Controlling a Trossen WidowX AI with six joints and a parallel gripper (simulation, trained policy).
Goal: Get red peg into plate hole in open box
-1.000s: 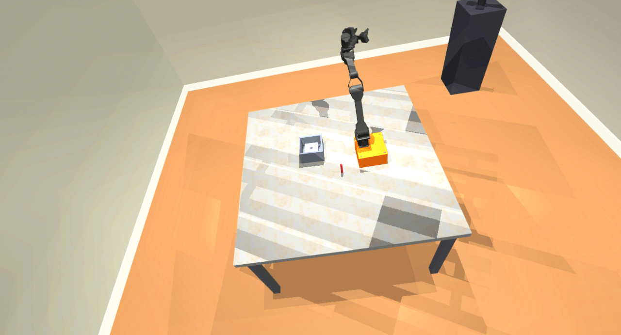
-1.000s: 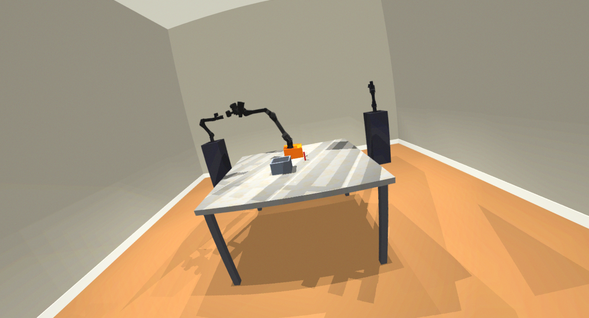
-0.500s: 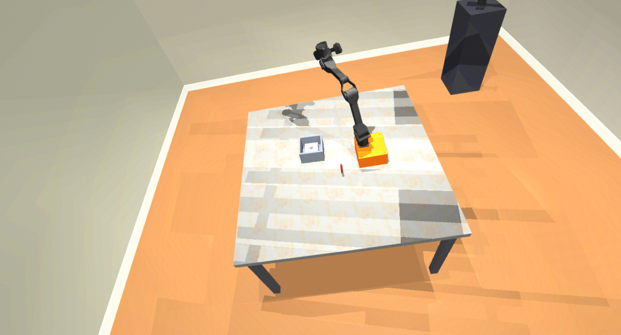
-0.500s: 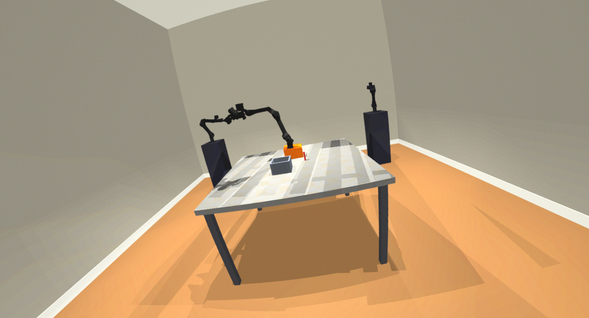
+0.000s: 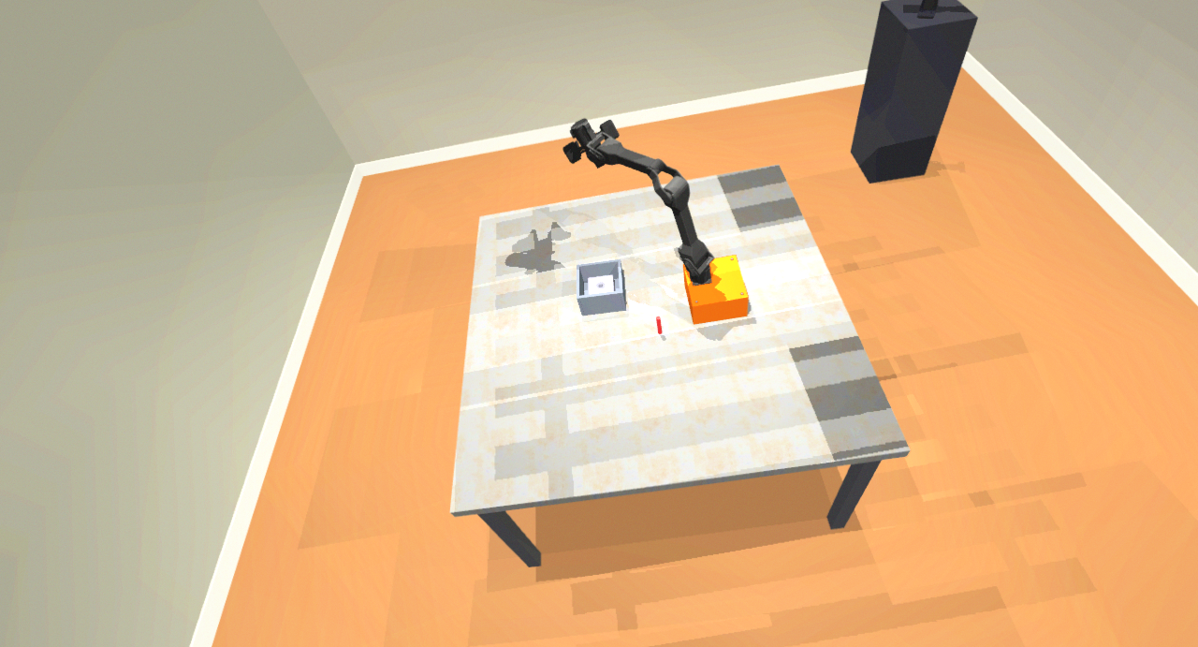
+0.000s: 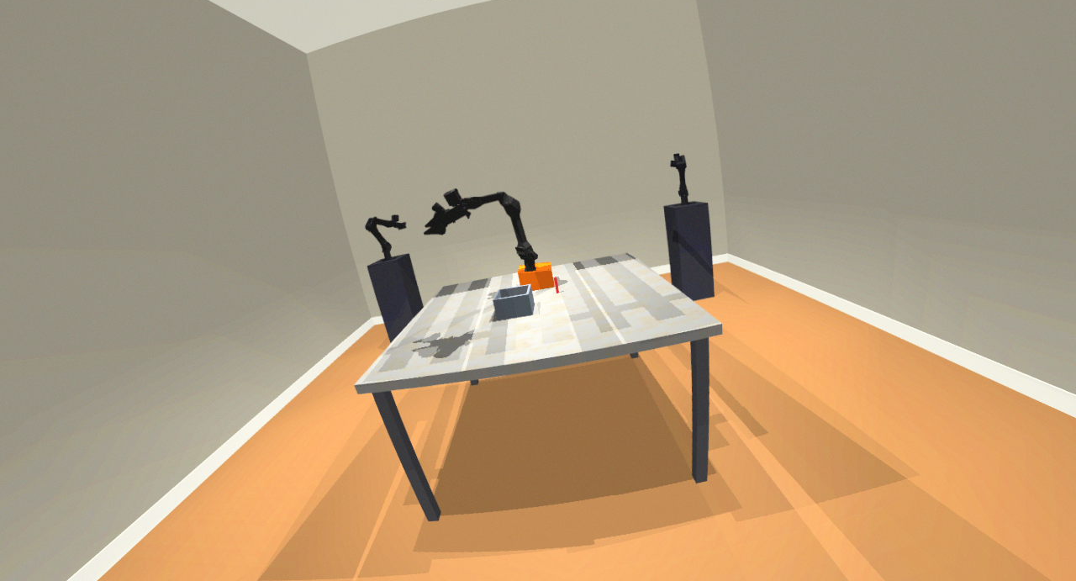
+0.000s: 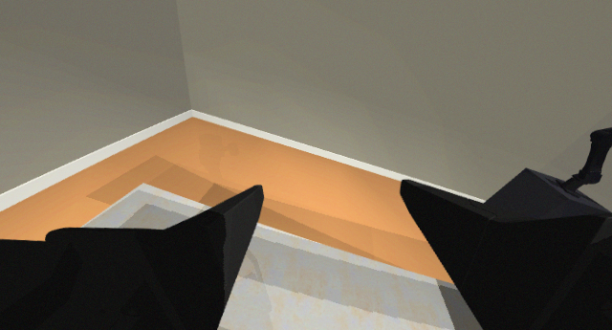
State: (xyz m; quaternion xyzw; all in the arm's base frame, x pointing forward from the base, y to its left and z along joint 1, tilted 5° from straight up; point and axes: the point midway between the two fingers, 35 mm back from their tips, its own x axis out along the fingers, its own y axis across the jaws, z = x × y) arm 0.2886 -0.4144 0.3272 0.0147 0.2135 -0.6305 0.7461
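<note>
Right now the red peg is 140 mm behind my gripper tip, 550 mm to the left of it and 410 mm below it. Round my gripper tip: grey box 40 mm ahead, 350 mm to the left, 420 mm below.
</note>
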